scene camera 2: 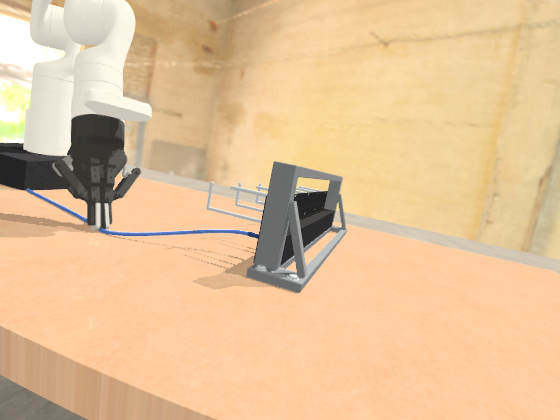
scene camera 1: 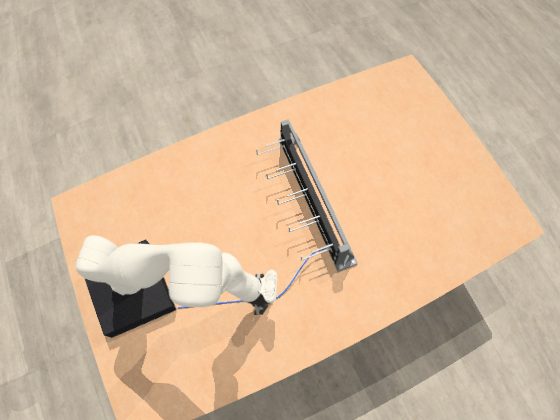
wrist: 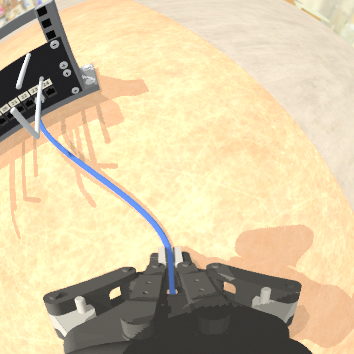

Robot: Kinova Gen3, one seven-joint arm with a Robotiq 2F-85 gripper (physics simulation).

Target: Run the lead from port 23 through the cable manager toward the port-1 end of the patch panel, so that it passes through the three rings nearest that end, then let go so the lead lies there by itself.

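The blue lead (scene camera 1: 302,270) (scene camera 2: 165,233) (wrist: 112,185) runs from the port-23 area of the patch panel (scene camera 1: 344,255) (scene camera 2: 275,215) (wrist: 30,75), low over the table, to my gripper (scene camera 1: 259,305) (scene camera 2: 100,225) (wrist: 169,256). The gripper is shut on the lead, fingertips down close to the table, apart from the panel. Beyond the fingers the lead goes on to its loose end beside the robot base. Several wire rings stick out from the panel's front; the one at the port-24 end (scene camera 1: 301,258) (scene camera 2: 209,197) (wrist: 38,115) stands above the lead in scene camera 2. The middle ring (scene camera 1: 278,202) holds no lead.
The black robot base (scene camera 1: 140,320) (scene camera 2: 25,172) stands at the left of the table (scene camera 1: 425,150) (scene camera 2: 400,325) (wrist: 240,165). The panel's angled feet and braces (scene camera 2: 298,240) reach out behind it. The ring at the far, port-1 end (scene camera 1: 257,151) stands near the panel's far end.
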